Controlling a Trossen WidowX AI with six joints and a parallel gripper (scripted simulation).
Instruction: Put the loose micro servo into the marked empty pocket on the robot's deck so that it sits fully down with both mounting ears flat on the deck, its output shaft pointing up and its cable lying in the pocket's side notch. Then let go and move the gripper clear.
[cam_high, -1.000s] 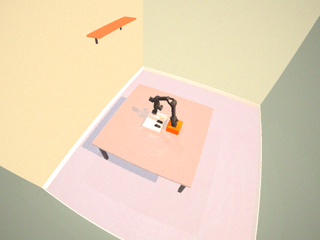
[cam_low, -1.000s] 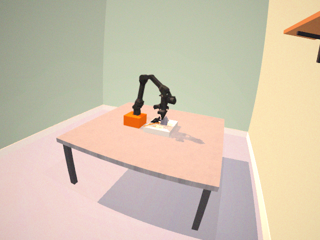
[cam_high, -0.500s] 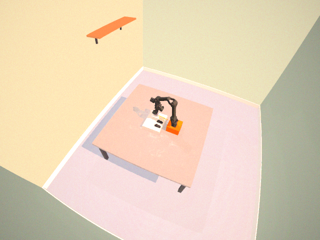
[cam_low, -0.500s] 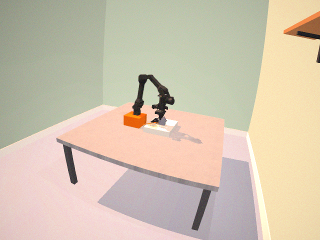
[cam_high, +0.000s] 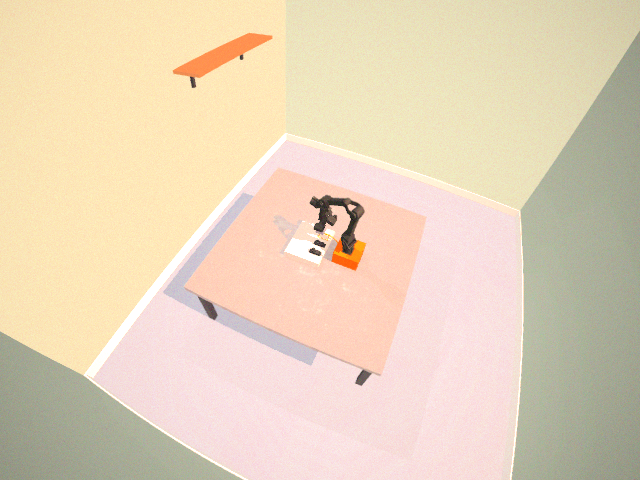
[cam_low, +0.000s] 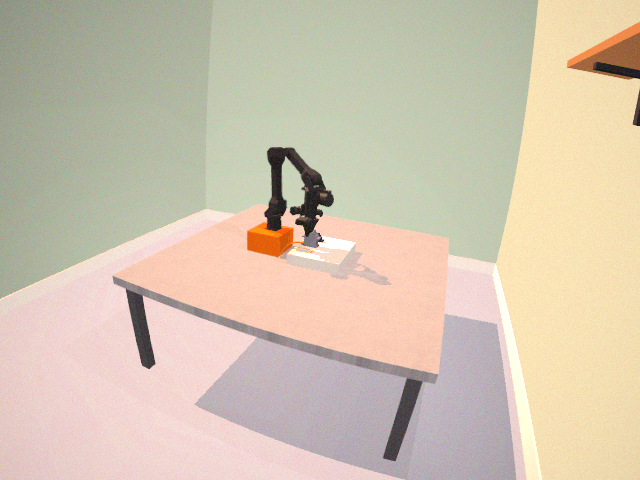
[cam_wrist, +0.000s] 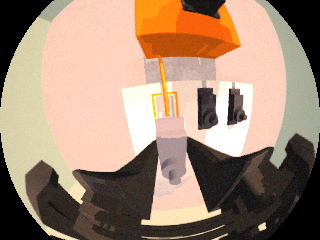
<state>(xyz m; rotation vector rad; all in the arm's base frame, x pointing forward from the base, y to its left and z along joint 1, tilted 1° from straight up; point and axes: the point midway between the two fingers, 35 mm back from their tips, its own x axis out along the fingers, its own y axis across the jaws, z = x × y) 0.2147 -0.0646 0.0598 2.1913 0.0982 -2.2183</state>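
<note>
Now: gripper tip 10 cm above the deck, 9 cm short of it and 8 cm to the right of it.
</note>
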